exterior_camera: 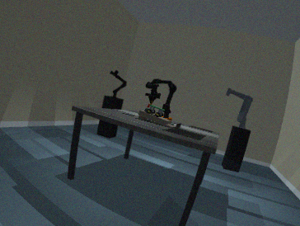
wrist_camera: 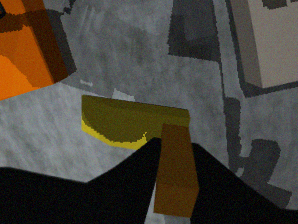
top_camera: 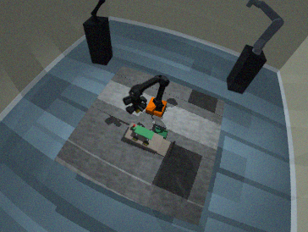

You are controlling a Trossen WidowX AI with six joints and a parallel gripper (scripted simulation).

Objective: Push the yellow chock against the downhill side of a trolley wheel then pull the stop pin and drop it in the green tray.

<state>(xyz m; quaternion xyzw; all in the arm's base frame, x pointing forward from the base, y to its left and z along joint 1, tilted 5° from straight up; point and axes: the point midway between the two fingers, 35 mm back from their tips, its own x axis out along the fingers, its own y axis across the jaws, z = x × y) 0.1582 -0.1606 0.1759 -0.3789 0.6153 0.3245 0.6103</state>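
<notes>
My gripper tip is 17 cm short of the green trolley, 11 cm to the right of it and 6 cm above it. The rest, counted from my gripper tip: yellow chock: 2 cm behind, 1 cm to the left, 1 cm below; then beige ramp: 17 cm ahead, 11 cm to the left, 13 cm below; then stop pin: 13 cm ahead, 1 cm to the left, 4 cm below.
</notes>
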